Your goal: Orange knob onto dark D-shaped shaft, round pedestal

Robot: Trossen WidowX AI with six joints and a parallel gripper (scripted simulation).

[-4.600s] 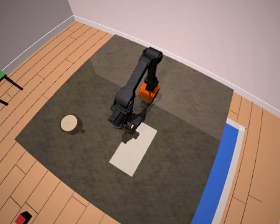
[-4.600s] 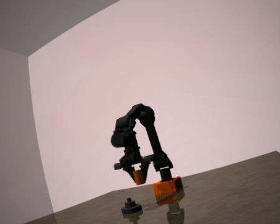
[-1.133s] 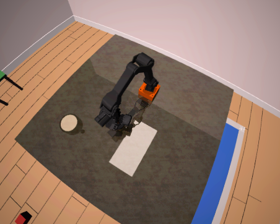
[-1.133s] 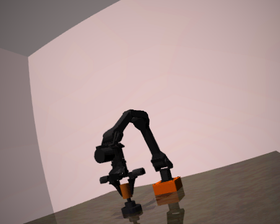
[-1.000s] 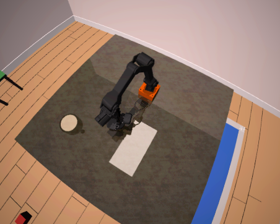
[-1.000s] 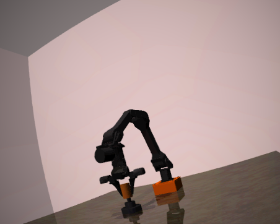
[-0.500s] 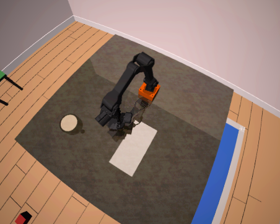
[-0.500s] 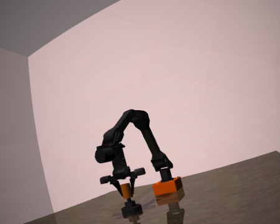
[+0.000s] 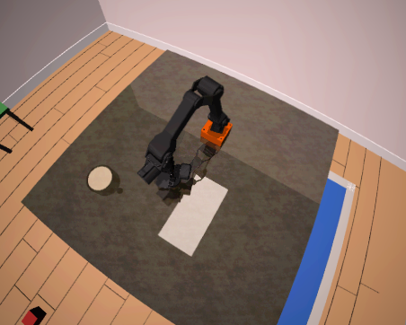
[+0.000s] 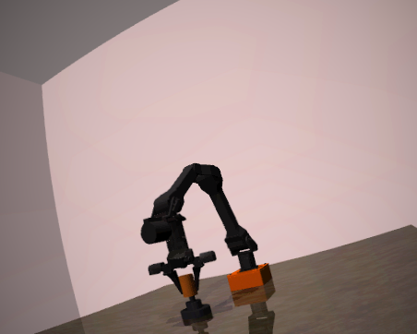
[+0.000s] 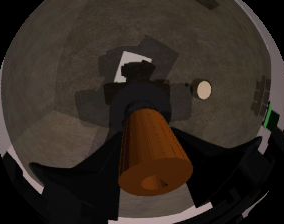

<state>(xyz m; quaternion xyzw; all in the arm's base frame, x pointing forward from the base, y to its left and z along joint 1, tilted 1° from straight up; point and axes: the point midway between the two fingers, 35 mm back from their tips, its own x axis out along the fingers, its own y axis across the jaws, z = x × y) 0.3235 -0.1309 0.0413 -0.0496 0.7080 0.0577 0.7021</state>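
Now: the orange knob 20 mm above my gripper tip. The rest, counted from my gripper tip: dark round pedestal: 40 mm below.
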